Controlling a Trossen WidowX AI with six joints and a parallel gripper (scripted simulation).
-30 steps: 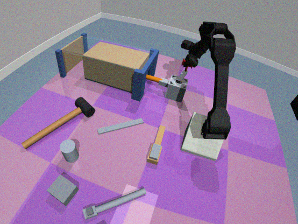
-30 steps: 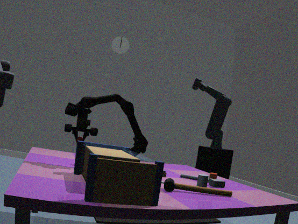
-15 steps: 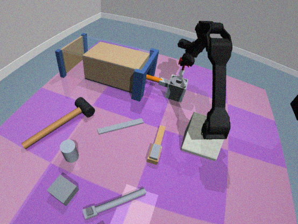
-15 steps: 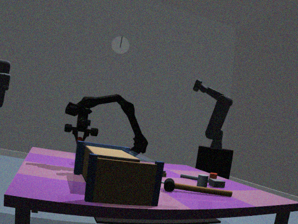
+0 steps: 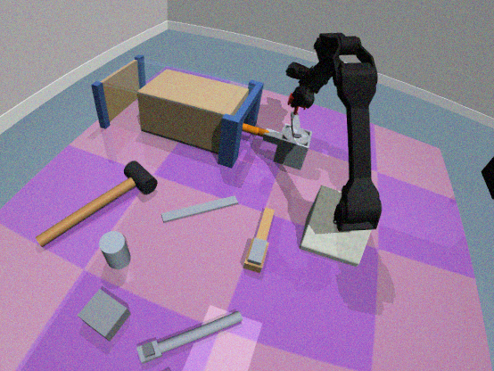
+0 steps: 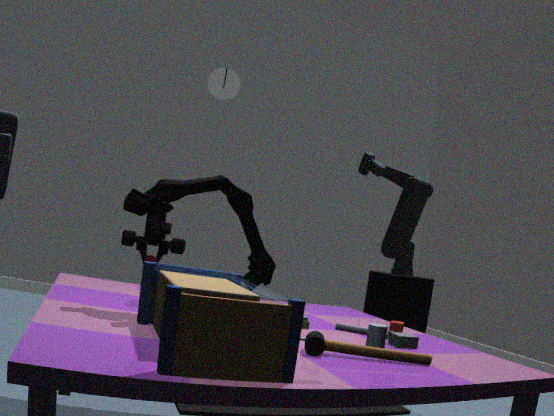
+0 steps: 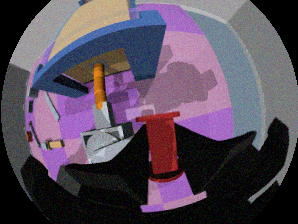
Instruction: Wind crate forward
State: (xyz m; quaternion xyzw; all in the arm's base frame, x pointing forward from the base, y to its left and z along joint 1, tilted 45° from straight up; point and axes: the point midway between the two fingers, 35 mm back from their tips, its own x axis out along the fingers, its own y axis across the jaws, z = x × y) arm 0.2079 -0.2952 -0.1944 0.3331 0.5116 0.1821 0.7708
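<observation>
The grey crank handle is 20 mm behind my gripper tip, 40 mm to the left of it and 30 mm below it. From my gripper tip the other things lie so: grey winch: 60 mm behind, 90 mm to the left, 100 mm below; blue frame: 120 mm ahead, 100 mm to the left, 20 mm below; red knob: 20 mm behind.
</observation>
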